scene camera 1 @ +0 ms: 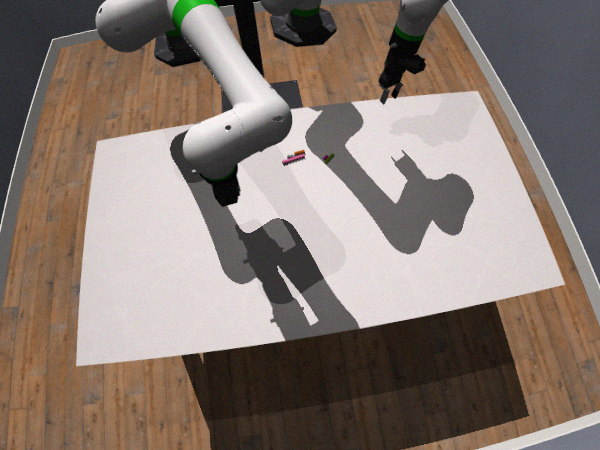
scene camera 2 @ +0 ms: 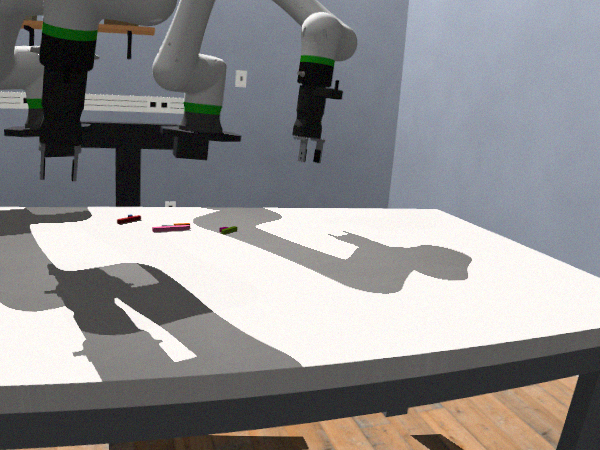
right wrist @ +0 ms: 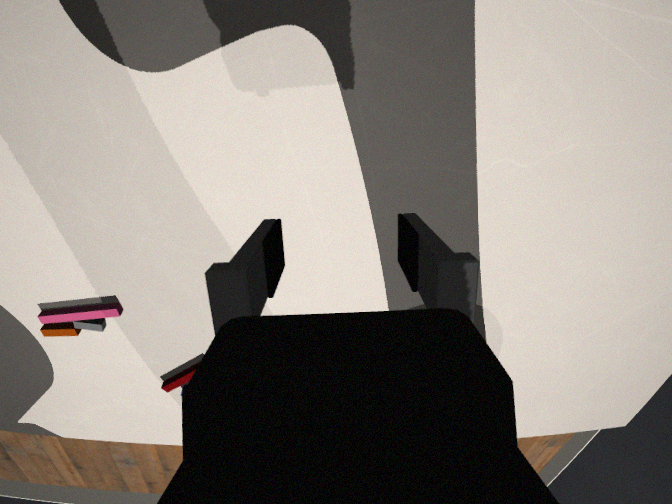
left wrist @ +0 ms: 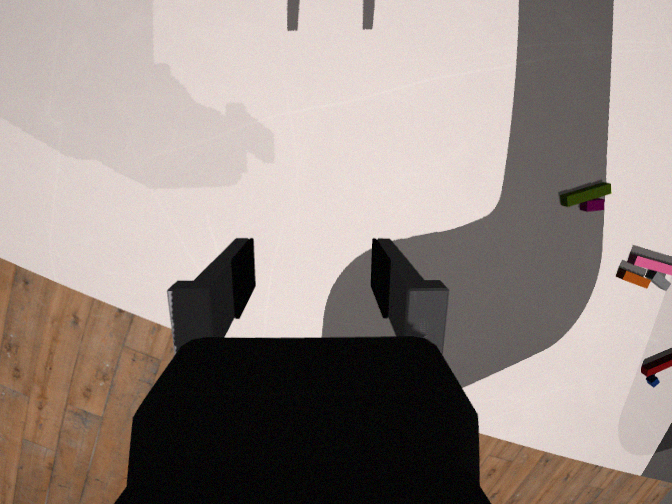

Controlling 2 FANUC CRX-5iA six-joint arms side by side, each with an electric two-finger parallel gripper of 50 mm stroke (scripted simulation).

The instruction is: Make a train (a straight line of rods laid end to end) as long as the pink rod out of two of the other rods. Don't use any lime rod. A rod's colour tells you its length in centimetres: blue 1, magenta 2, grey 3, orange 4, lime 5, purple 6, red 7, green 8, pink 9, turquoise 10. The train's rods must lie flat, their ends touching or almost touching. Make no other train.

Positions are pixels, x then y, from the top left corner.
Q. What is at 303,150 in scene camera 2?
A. My left gripper.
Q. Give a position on a pink rod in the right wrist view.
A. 111,309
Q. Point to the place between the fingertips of my left gripper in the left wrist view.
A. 313,262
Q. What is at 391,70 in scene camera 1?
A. My left gripper.
